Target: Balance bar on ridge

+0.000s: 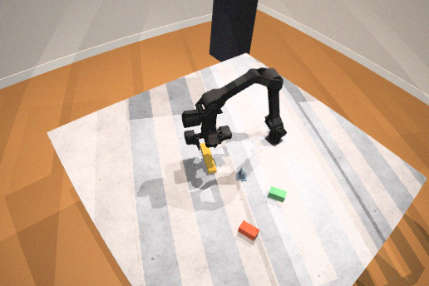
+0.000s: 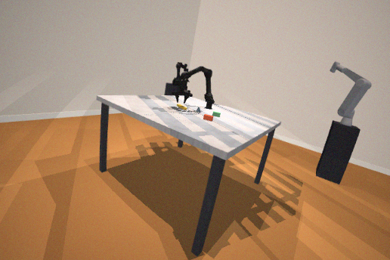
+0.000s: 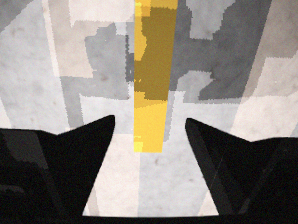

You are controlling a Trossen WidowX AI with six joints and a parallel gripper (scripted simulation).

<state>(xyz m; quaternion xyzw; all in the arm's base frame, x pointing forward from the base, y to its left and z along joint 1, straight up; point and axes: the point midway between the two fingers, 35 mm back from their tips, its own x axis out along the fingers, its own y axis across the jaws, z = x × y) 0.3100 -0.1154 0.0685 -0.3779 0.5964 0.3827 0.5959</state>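
My gripper tip is 1 cm short of the bar, 2 cm to the right of it and 3 cm above it. From my gripper tip the other things lie so: red block: 11 cm ahead, 38 cm to the left, 2 cm below; green block: 8 cm behind, 34 cm to the left, 2 cm below.
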